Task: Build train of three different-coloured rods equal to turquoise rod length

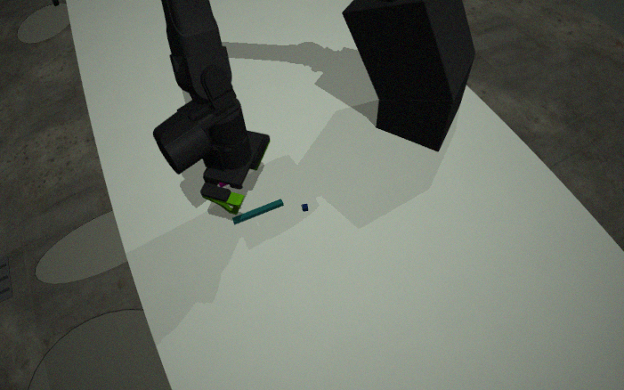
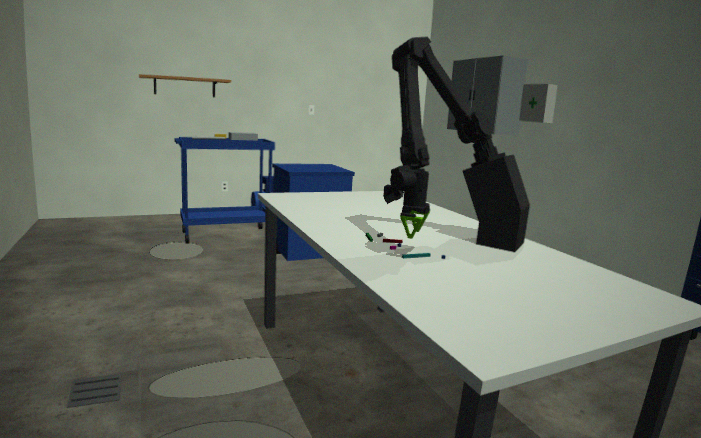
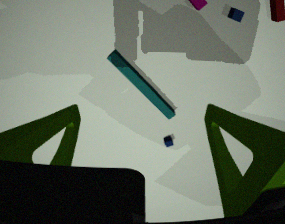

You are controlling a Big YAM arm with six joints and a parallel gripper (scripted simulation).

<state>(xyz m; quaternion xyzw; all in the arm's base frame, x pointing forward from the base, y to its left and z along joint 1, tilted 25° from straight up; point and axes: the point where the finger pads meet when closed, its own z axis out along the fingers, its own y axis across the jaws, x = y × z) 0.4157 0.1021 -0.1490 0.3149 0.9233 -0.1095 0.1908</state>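
Now: the magenta rod 3 cm ahead of my hand, 8 cm to the right of it and 8 cm below it. The rest, counted from my hand: green rod 6 cm ahead, 22 cm to the right, 8 cm below; turquoise rod 1 cm behind, 1 cm to the left, 8 cm below; red rod 1 cm behind, 16 cm to the right, 8 cm below.
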